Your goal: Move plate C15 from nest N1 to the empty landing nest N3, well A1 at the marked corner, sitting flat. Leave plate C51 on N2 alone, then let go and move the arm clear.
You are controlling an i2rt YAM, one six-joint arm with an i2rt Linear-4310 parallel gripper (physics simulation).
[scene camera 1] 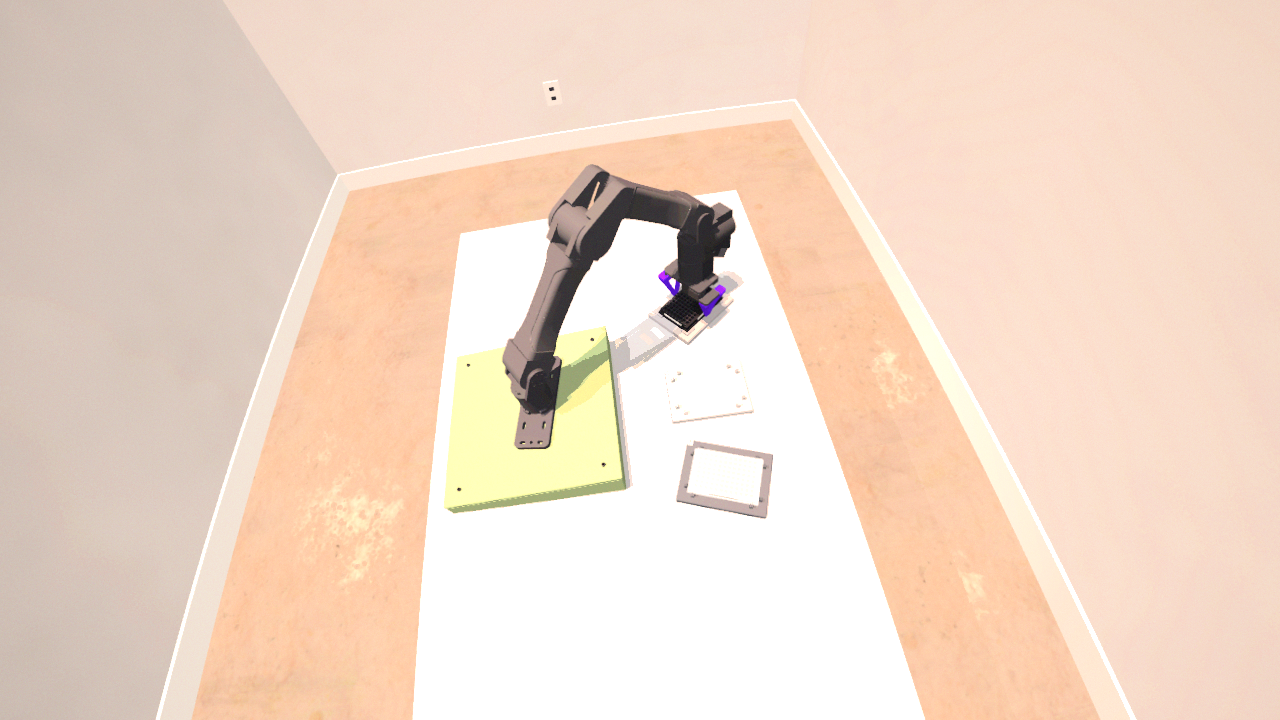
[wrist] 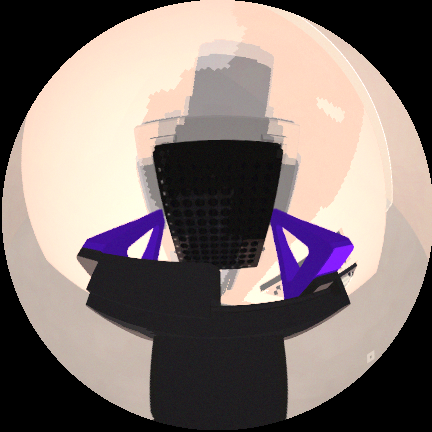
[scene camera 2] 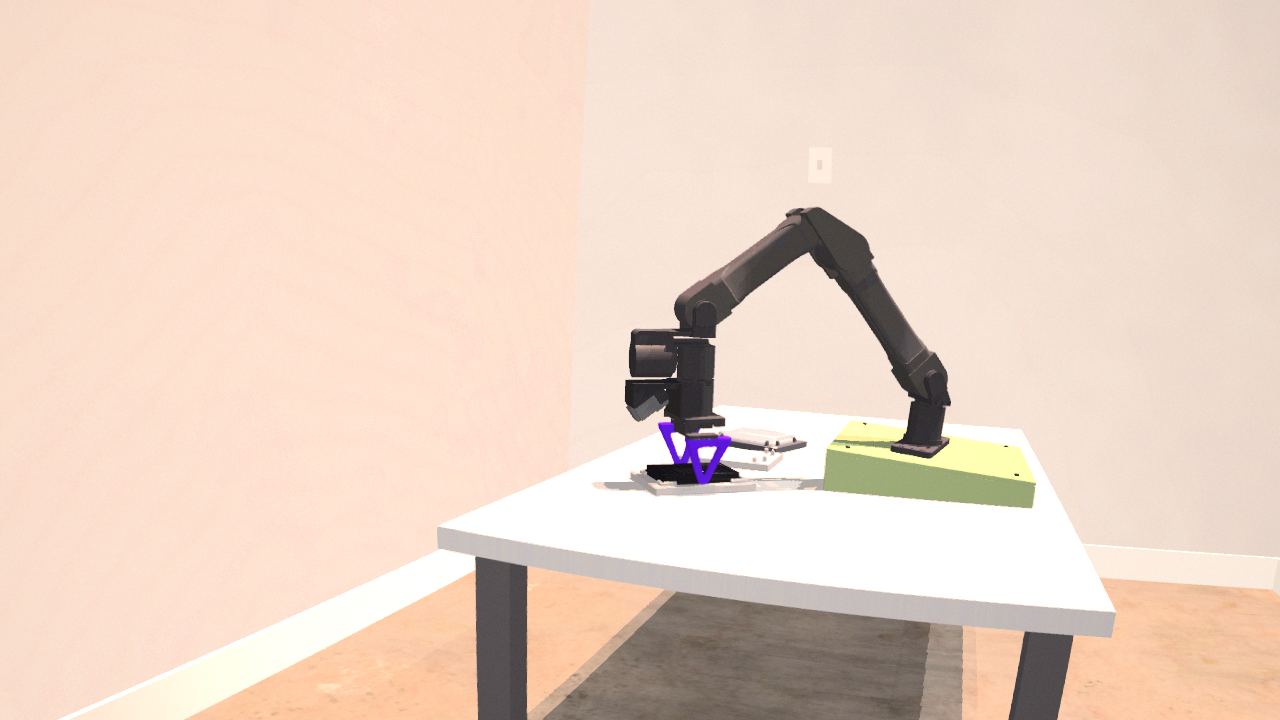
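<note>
A black well plate (scene camera 1: 677, 311) (scene camera 2: 660, 471) (wrist: 217, 167) lies flat on a pale nest (scene camera 1: 689, 335) (scene camera 2: 662, 489) at the back of the table. My gripper (scene camera 1: 691, 302) (scene camera 2: 692, 472) (wrist: 217, 214) is open, low over this plate, with its purple fingers at two opposite sides. An empty white nest (scene camera 1: 707, 394) (scene camera 2: 760, 462) with small corner posts is beside it. A white plate (scene camera 1: 726, 476) (scene camera 2: 762, 436) sits in a dark grey nest (scene camera 1: 721, 509) (scene camera 2: 789, 445) beyond that. Plate labels and the marked corners cannot be read; part of the black plate is hidden by the gripper in scene camera 1.
The arm's base stands on a yellow-green block (scene camera 1: 487, 429) (scene camera 2: 930, 480) beside the nests. The white table's (scene camera 1: 644, 608) (scene camera 2: 760, 546) long edge runs past the outer side of the nests. Walls stand around the table.
</note>
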